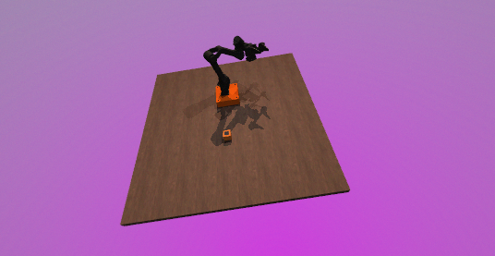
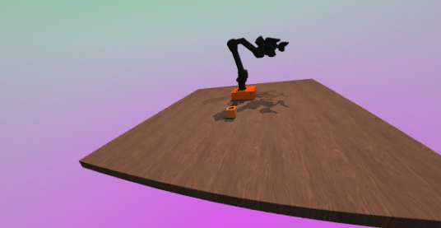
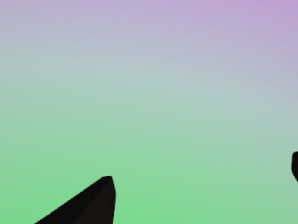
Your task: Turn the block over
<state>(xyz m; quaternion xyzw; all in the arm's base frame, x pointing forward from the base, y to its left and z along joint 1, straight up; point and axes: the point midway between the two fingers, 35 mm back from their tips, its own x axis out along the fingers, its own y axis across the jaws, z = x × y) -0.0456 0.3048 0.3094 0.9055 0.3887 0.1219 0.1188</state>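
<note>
Now: gripper tip 400 mm short of the orange block, 320 mm to the left of it and 340 mm above it.
</note>
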